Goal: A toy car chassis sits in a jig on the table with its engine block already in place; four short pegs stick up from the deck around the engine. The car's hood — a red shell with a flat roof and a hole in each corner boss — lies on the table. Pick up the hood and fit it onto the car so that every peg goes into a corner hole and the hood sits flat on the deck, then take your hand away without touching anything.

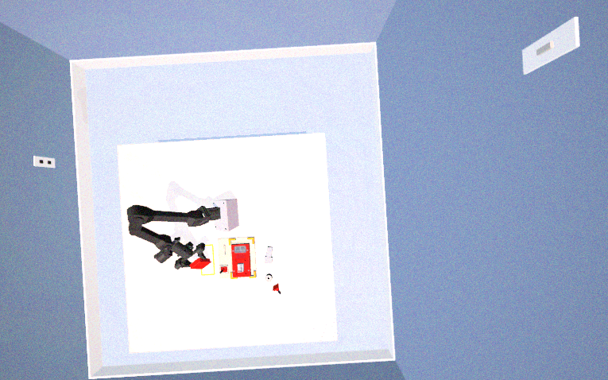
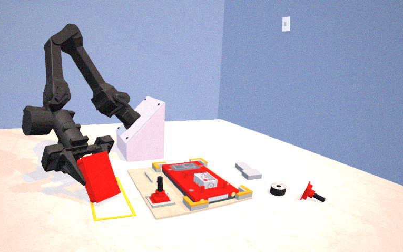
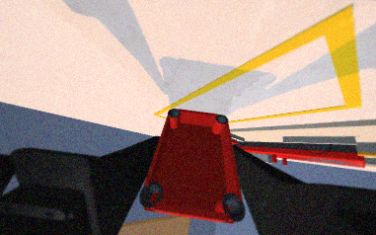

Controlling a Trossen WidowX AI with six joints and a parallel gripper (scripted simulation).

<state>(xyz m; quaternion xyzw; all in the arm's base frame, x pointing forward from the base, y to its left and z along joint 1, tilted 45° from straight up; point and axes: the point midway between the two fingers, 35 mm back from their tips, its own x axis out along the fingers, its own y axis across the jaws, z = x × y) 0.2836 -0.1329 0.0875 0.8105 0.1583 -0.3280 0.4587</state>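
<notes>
My gripper tip is now 1 cm below the red hood. The rest, counted from my gripper tip: black post 5 cm ahead, 12 cm to the left, 1 cm below; then black wheel 12 cm ahead, 40 cm to the left, 3 cm below; then white engine block 4 cm ahead, 24 cm to the left, 2 cm below.
</notes>
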